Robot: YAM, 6 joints.
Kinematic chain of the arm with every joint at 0, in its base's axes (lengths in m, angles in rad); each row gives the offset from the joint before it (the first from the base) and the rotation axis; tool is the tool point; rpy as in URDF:
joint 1: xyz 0 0 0.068 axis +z
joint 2: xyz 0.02 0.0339 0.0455 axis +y
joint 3: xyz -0.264 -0.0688 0 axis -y
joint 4: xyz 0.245 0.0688 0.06 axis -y
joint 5: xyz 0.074 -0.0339 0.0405 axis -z
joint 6: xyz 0.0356 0 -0.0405 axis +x
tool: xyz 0 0 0 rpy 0 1.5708 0
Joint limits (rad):
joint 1: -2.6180..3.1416
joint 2: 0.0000..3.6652
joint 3: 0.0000..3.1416
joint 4: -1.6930..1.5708
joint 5: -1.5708..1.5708
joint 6: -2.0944..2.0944
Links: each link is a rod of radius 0.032 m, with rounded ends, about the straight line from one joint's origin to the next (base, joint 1, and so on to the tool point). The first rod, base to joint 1, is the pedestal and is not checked.
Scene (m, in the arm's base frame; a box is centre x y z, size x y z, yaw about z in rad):
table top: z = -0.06
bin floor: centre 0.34 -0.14 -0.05 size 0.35 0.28 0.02 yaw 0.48
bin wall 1: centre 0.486 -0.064 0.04 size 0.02 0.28 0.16 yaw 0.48
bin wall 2: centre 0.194 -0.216 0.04 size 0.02 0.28 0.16 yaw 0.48
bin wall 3: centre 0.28 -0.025 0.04 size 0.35 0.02 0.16 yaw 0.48
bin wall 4: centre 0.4 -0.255 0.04 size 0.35 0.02 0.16 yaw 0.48
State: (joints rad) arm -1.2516 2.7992 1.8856 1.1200 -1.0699 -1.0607
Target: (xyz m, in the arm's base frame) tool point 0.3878 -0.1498 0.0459
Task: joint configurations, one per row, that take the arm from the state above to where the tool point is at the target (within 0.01 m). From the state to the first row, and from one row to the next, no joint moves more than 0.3 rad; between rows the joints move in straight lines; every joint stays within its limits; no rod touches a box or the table.
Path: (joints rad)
1: -1.2092 2.5507 1.8349 1.0057 -1.0428 -1.0631
2: -1.1668 2.3021 1.7843 0.8913 -1.0157 -1.0655
3: -1.1244 2.0536 1.7336 0.7770 -0.9886 -1.0679
4: -1.0820 1.8051 1.6829 0.6627 -0.9615 -1.0703
5: -0.8716 1.8765 1.5032 0.8741 -1.0678 -1.0671
6: -0.6612 1.9479 1.3235 1.0856 -1.1740 -1.0639
7: -0.4508 2.0193 1.1438 1.2970 -1.2803 -1.0607
8: -0.4505 2.2251 1.1081 1.2512 -1.2687 -1.0607
9: -0.4502 2.4309 1.0724 1.2053 -1.2571 -1.0607

